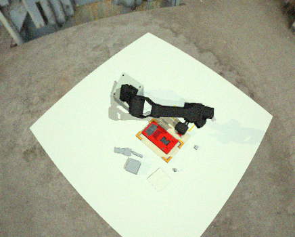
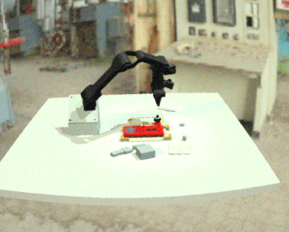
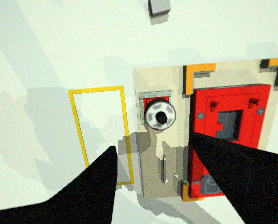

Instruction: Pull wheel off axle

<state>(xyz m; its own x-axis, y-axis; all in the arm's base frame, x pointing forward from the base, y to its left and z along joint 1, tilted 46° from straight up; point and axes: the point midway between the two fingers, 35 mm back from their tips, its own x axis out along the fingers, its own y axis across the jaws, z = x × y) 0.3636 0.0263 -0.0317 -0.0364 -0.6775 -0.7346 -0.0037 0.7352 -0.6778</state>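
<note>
The grey wheel is 8 cm below my gripper tip and 2 cm to the right of it. Round my gripper tip: axle: 8 cm below, 2 cm to the right, 1 cm behind; then grey bar: 23 cm to the left, 12 cm below, 8 cm ahead; then white plate: 33 cm to the right, 11 cm below, 7 cm ahead.
</note>
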